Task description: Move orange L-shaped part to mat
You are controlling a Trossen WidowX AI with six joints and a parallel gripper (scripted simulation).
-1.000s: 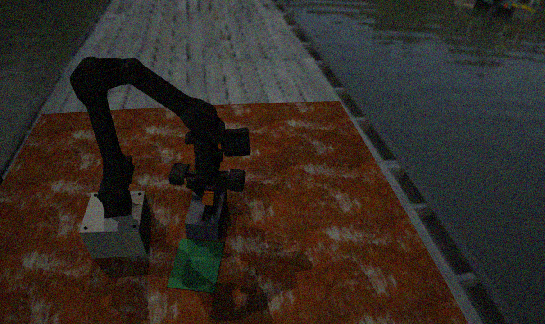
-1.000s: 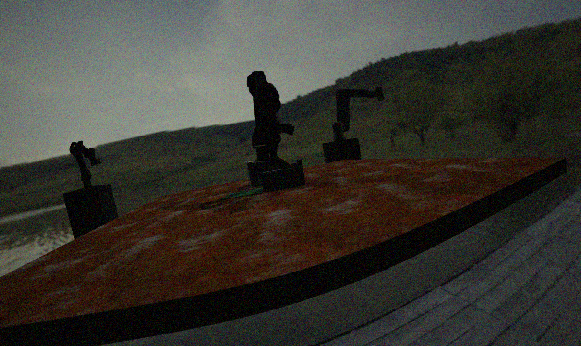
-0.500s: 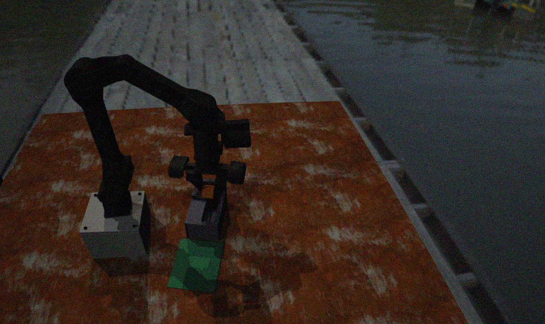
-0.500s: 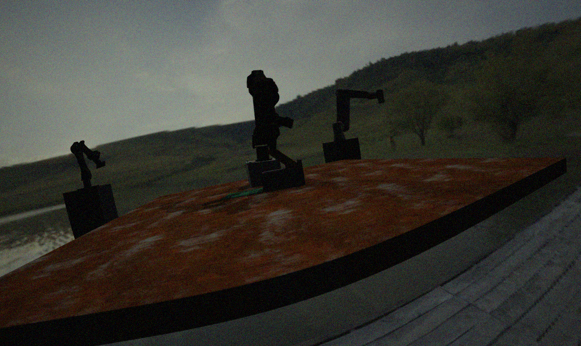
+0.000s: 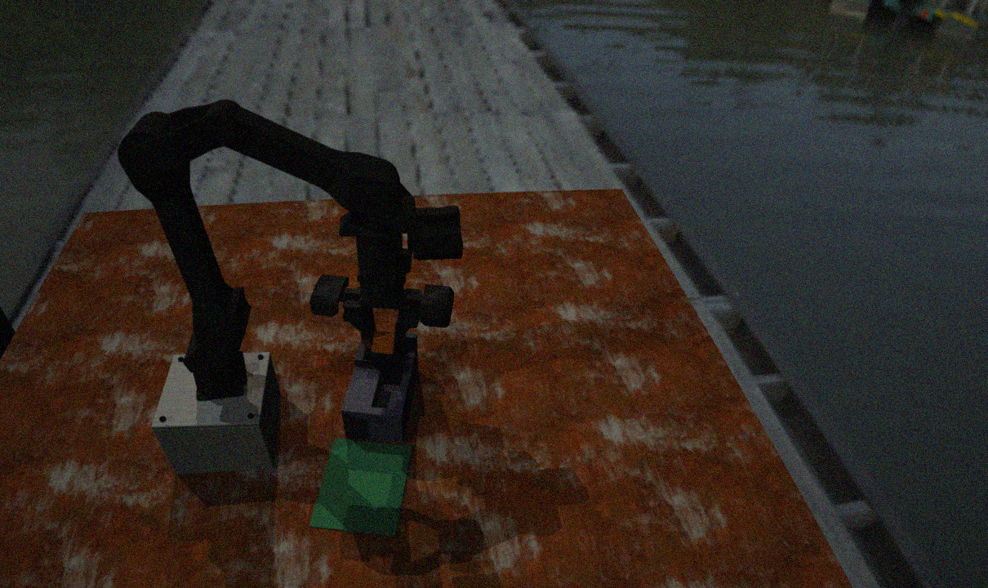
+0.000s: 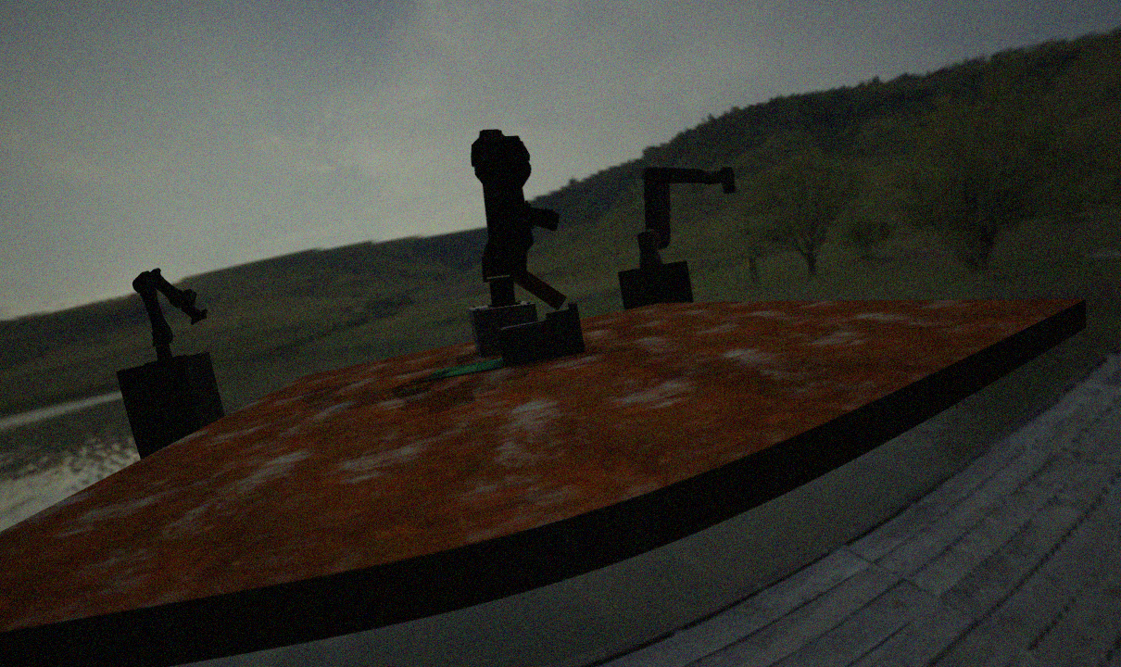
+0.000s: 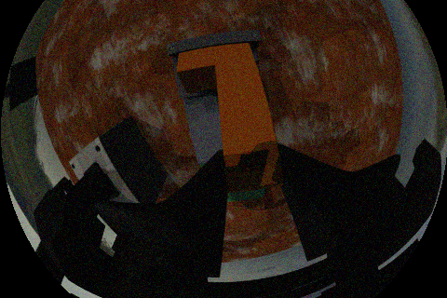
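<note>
Now: the green mat 16 cm below my gripper tip, 13 cm to the right of it and 6 cm behind it. Also, from my gripper tip: orange L-shaped part: 4 cm to the left, 3 cm below.
</note>
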